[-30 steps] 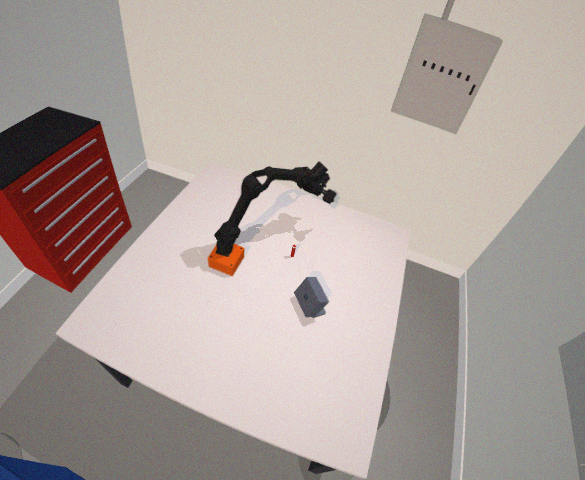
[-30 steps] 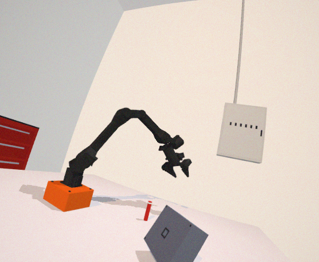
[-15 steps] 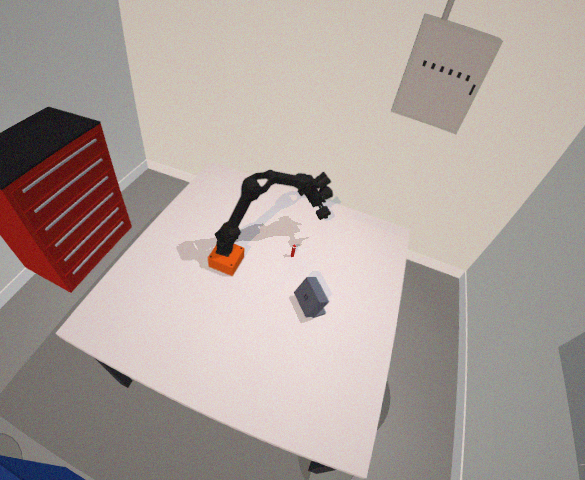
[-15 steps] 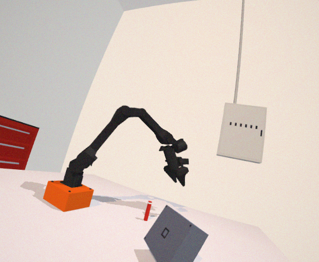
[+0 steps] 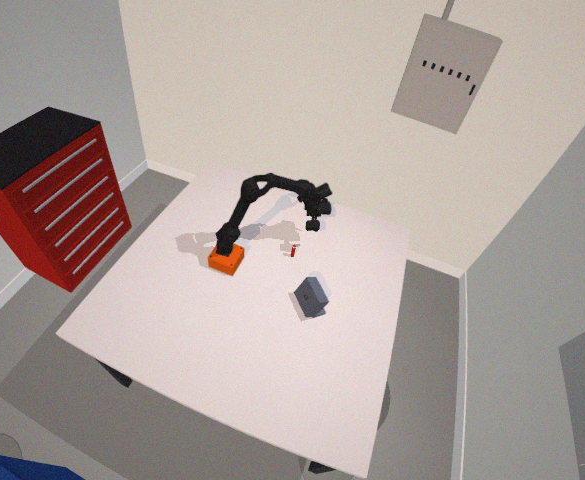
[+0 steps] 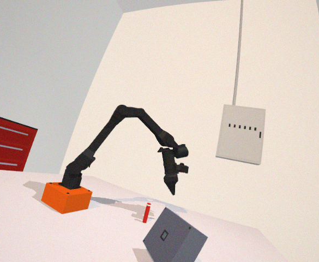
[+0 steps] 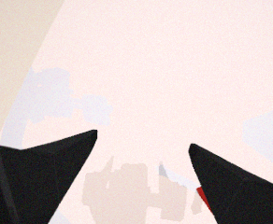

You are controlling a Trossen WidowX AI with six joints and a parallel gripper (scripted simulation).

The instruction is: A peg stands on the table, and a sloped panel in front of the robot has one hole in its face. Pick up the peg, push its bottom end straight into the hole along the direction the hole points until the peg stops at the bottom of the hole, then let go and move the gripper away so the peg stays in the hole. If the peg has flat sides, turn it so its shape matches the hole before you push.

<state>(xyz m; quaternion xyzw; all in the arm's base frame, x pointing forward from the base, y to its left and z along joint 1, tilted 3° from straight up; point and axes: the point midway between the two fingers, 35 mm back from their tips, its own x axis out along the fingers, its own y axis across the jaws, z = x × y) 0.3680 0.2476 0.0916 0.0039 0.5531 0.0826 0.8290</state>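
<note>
The red square peg is 13 cm to the right of my gripper tip, 8 cm below it and 8 cm behind it. Also, from my gripper tip: grey sloped panel 37 cm to the right, 6 cm below, 5 cm ahead.
</note>
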